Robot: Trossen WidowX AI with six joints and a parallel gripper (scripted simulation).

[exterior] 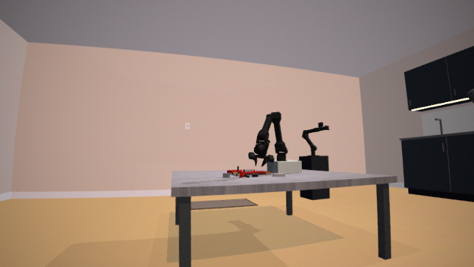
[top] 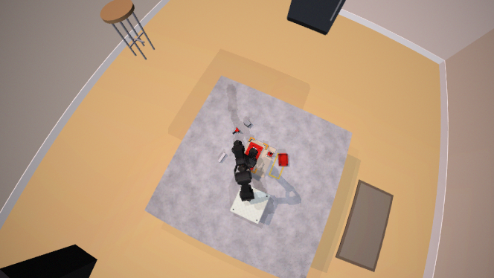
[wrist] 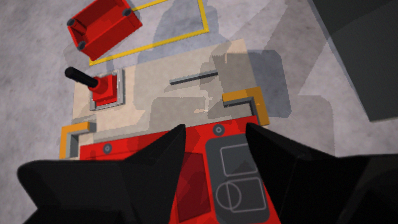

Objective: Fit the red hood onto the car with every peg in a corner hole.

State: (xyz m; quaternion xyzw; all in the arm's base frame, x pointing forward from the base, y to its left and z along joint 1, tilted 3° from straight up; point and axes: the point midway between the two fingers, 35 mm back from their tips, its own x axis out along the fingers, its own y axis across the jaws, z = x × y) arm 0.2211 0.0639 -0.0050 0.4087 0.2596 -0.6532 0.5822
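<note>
Right now the red hood is 20 cm to the right of my gripper tip, 13 cm ahead of it and 5 cm below it. The rest, counted from my gripper tip: beige jig plate (8 cm ahead, 5 cm below, 1 cm to the left).
</note>
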